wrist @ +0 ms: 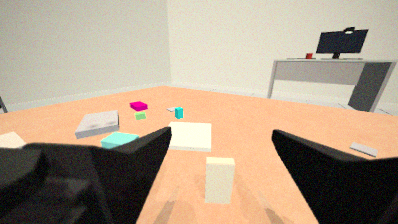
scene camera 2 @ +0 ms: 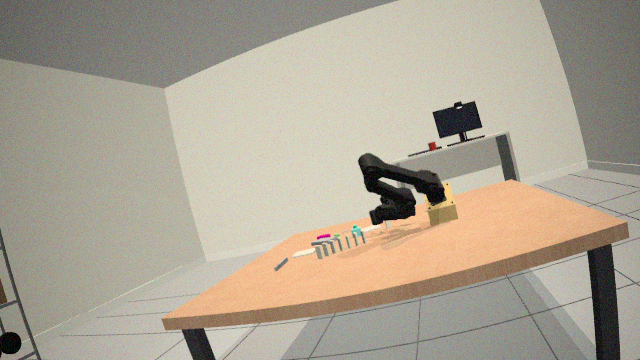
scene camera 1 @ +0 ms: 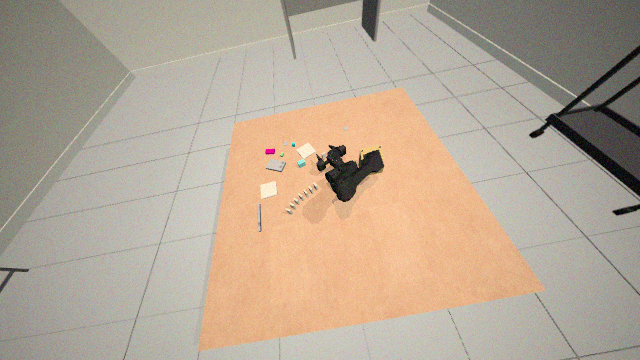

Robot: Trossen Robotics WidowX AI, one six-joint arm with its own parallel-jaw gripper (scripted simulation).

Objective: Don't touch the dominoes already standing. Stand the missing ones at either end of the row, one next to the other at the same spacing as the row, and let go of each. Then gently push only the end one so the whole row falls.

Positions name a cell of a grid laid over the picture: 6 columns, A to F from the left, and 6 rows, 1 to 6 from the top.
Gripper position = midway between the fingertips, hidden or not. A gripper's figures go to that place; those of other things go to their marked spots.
Scene:
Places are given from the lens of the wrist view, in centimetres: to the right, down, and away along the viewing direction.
my gripper (wrist: D4): 2, 2, 11
cream domino (wrist: D5): 2, 5, 12
grey pad (wrist: B4): -21, 3, 26
The marked spots on the cream domino and the grey pad are 28 cm apart.

